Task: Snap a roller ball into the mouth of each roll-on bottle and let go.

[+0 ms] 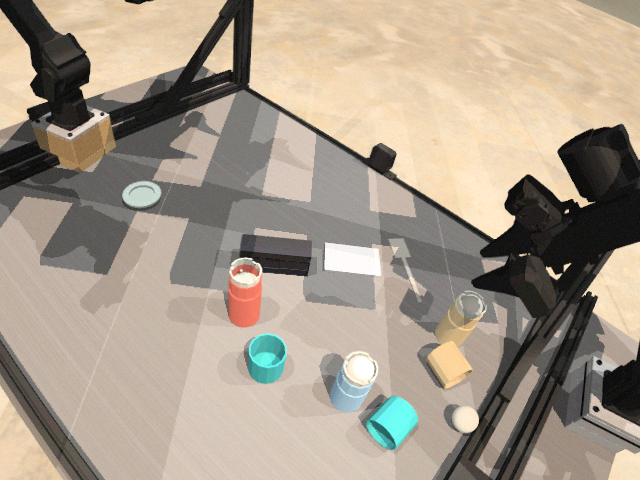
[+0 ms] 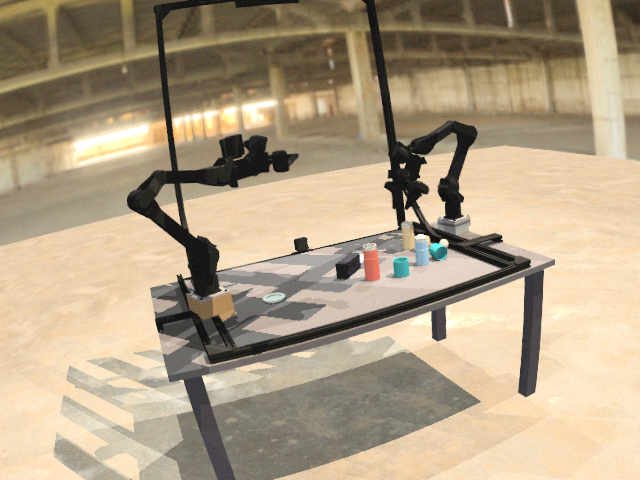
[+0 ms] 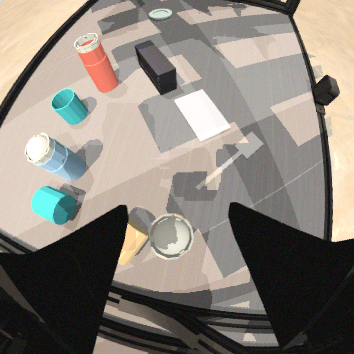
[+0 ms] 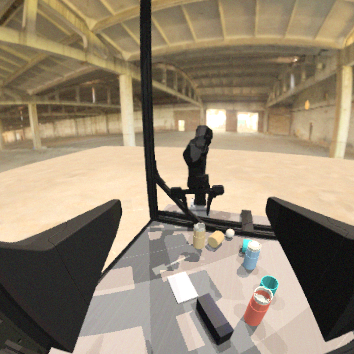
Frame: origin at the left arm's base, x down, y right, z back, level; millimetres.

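Seen in the pictures: left gripper, fingertip midpoint: (image 1: 477,268) (image 2: 399,209) (image 3: 178,210) (image 4: 197,215); right gripper, fingertip midpoint: (image 2: 289,155) (image 4: 194,205); left arm's base, origin of the base link: (image 1: 623,398) (image 2: 453,217) (image 4: 199,201); right arm's base, origin of the base link: (image 1: 70,118) (image 2: 207,291).
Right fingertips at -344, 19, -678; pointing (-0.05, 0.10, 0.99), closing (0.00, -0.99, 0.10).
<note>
Offsets run from my right fingertips to a thing's top centre, as dx, dy, dz. "spot": to the spot under its first point.
A yellow bottle @[+310, -16, +424] (image 1: 454,325) (image 2: 408,240) (image 3: 171,236) stands upright, a shaded ball seated in its mouth. My left gripper (image 1: 478,268) (image 3: 178,210) is open and empty above it. A blue bottle @[+312, -190, +327] (image 1: 349,392) (image 2: 421,253) (image 3: 70,164) (image 4: 251,260) stands with a white ball @[+303, -190, +327] (image 1: 360,368) (image 3: 38,147) in its mouth. A red bottle @[+296, -158, +140] (image 1: 244,307) (image 2: 371,267) (image 3: 101,72) (image 4: 255,312) stands with its mouth open. A loose white ball @[+366, -144, +481] (image 1: 465,419) (image 2: 444,242) (image 4: 230,233) lies near the frame rail. My right gripper (image 2: 296,159) is open and empty, high above the table.
Teal caps, one upright @[+352, -212, +213] (image 1: 266,359) (image 3: 70,106) and one on its side @[spot: +354, -213, +391] (image 1: 392,422) (image 3: 54,205), and a yellow cap @[+355, -82, +435] (image 1: 448,364) lie near the bottles. A black block @[+352, -53, +127] (image 1: 276,253), white card @[+396, +31, +230] (image 1: 352,258), pale spatula @[+400, +72, +319] (image 1: 410,276) and pale green dish @[+393, -60, -154] (image 1: 127,195) lie beyond.
</note>
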